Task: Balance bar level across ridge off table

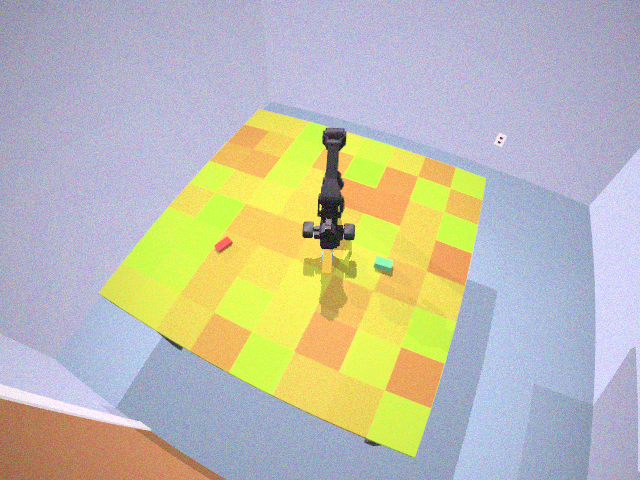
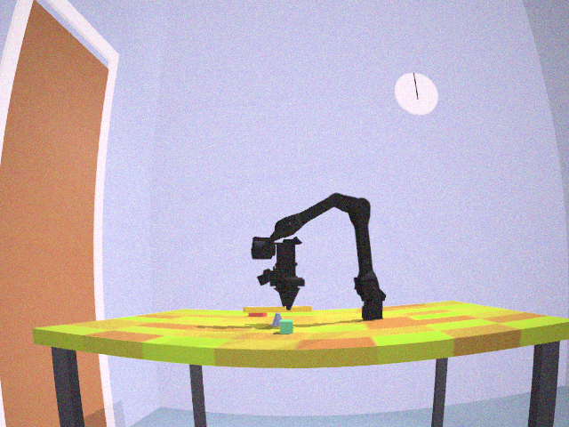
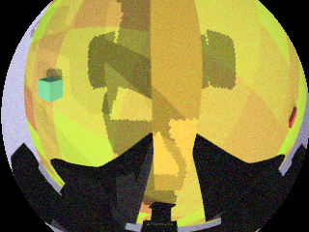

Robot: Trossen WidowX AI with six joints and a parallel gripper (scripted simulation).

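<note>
My gripper tip is 30 mm short of the yellow bar and 10 mm to the right of it. Round my gripper tip: green block 20 mm behind, 220 mm to the left, 30 mm below; red block 150 mm ahead, 390 mm to the right, 40 mm below.
</note>
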